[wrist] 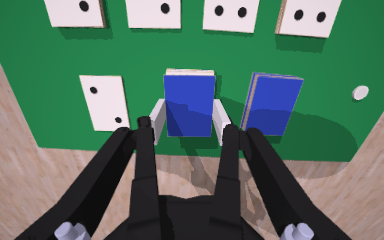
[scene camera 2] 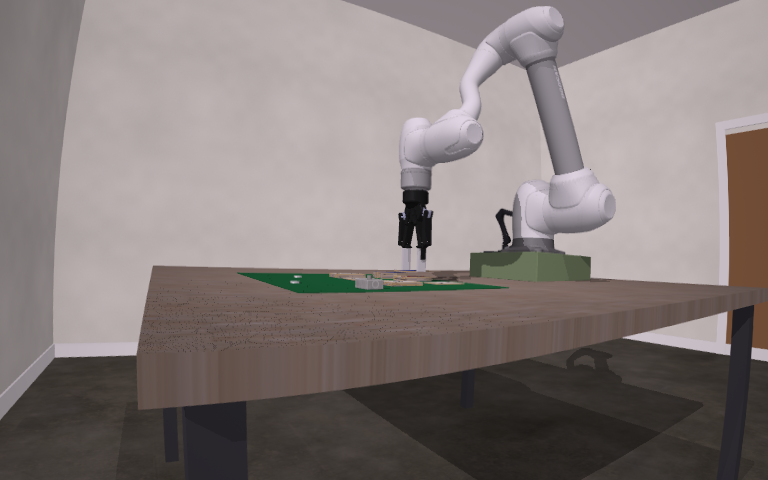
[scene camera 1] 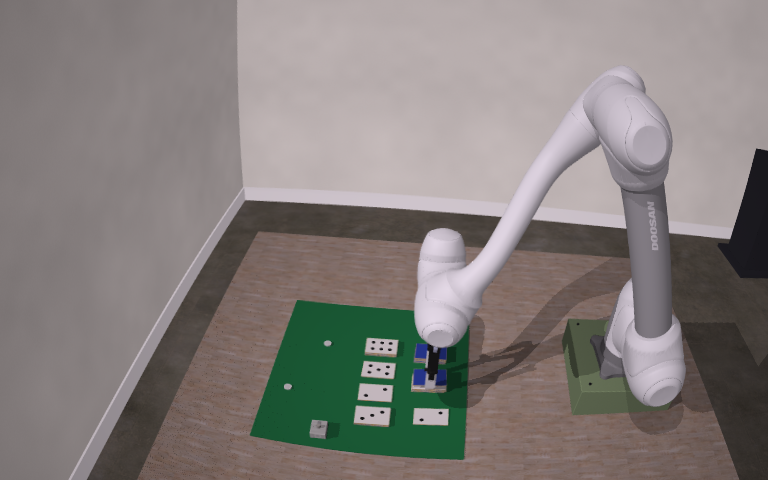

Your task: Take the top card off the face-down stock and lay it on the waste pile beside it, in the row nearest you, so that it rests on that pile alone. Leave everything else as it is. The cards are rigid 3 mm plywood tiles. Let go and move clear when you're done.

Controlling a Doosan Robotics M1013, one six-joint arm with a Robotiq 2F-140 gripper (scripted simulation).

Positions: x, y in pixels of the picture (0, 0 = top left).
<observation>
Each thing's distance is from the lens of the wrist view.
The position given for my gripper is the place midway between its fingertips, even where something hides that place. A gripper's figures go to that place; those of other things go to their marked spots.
my gripper (wrist: 189, 108): 0.21 m
green mat (wrist: 327, 124): 0.34 m
</observation>
